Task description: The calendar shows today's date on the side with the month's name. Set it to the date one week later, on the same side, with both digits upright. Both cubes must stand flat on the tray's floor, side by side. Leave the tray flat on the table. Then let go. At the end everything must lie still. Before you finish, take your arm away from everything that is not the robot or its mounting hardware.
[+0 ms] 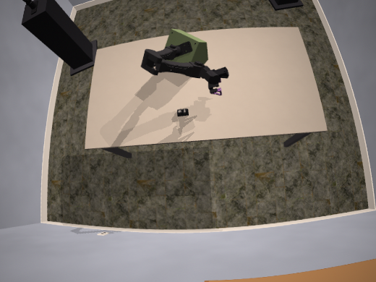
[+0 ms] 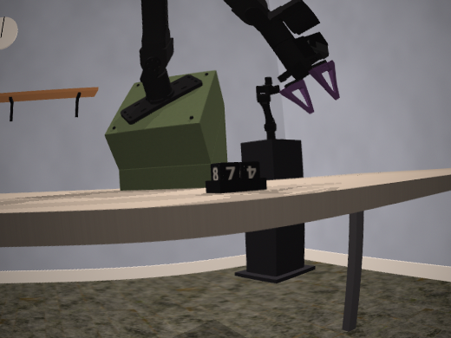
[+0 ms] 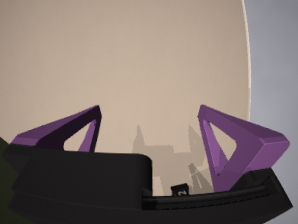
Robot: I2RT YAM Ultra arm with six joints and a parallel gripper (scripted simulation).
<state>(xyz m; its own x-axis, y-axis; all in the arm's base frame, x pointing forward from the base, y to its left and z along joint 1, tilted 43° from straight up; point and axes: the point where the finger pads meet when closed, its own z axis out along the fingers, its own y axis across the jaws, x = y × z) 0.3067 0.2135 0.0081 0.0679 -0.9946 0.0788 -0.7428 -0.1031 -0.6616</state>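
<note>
Right now my hand is 3 cm short of the black calendar tray, 27 cm to the left of it and 15 cm above it.
</note>
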